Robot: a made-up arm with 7 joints. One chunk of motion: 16 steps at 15 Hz.
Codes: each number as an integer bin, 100 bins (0 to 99) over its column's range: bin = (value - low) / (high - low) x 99, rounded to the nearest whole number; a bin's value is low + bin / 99 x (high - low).
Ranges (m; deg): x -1.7..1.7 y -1.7..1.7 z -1.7..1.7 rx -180..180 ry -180..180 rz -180..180
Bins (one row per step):
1: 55 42 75 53 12 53
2: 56 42 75 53 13 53
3: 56 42 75 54 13 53
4: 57 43 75 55 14 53
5: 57 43 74 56 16 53
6: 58 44 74 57 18 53
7: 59 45 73 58 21 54
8: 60 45 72 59 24 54
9: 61 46 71 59 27 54
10: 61 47 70 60 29 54
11: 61 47 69 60 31 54
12: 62 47 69 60 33 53
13: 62 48 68 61 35 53
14: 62 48 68 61 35 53
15: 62 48 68 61 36 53
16: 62 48 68 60 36 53
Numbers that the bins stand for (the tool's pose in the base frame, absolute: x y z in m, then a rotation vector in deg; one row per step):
1: 0.1889 -0.2576 0.8758 12.73 -136.36 12.73
2: 0.2232 -0.2576 0.8758 12.73 -132.73 12.73
3: 0.2232 -0.2576 0.8758 16.36 -132.73 12.73
4: 0.2576 -0.2232 0.8758 20.00 -129.09 12.73
5: 0.2576 -0.2232 0.8414 23.64 -121.82 12.73
6: 0.2919 -0.1889 0.8414 27.27 -114.55 12.73
7: 0.3263 -0.1545 0.8071 30.91 -103.64 16.36
8: 0.3606 -0.1545 0.7727 34.55 -92.73 16.36
9: 0.3949 -0.1202 0.7384 34.55 -81.82 16.36
10: 0.3949 -0.0859 0.7040 38.18 -74.55 16.36
11: 0.3949 -0.0859 0.6697 38.18 -67.27 16.36
12: 0.4293 -0.0859 0.6697 38.18 -60.00 12.73
13: 0.4293 -0.0515 0.6354 41.82 -52.73 12.73
14: 0.4293 -0.0515 0.6354 41.82 -52.73 12.73
15: 0.4293 -0.0515 0.6354 41.82 -49.09 12.73
16: 0.4293 -0.0515 0.6354 38.18 -49.09 12.73

